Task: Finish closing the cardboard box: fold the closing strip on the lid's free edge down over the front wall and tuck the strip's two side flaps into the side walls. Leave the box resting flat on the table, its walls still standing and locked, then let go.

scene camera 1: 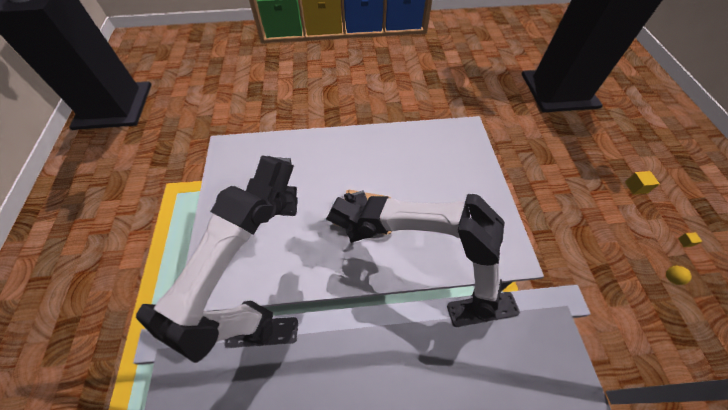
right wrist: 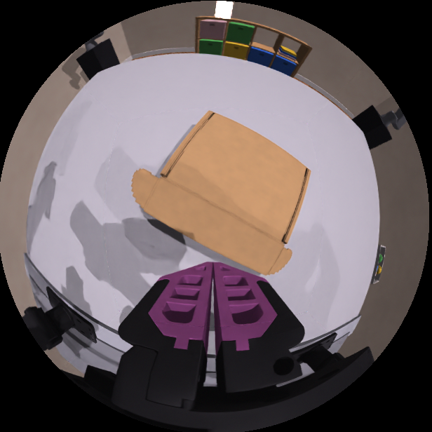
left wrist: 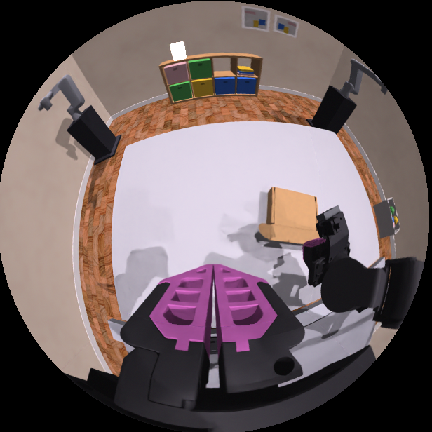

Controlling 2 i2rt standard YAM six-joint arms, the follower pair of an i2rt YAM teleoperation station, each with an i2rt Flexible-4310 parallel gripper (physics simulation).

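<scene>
The cardboard box (scene camera 1: 374,194) (left wrist: 294,206) (right wrist: 240,167) sits on the table with its lid down, mostly hidden under the right arm in the scene view. The closing strip (left wrist: 289,233) (right wrist: 215,217) sticks out from the lid's front edge. Its side flaps, the left flap (right wrist: 143,187) and the right flap (right wrist: 281,260), stick out at its ends, outside the side walls. My right gripper (right wrist: 212,267) (left wrist: 305,243) is shut and empty, in front of the strip. My left gripper (left wrist: 213,269) is shut and empty, left of the box. Neither gripper's fingertips show clearly in the scene view.
The pale table (scene camera 1: 407,152) (left wrist: 200,175) (right wrist: 340,200) carries the box. The right arm (scene camera 1: 422,216) (left wrist: 350,285) reaches leftward over the box area. The left arm (scene camera 1: 203,269) stands at the left. A shelf (left wrist: 211,56) (right wrist: 252,25) with coloured bins stands beyond the table.
</scene>
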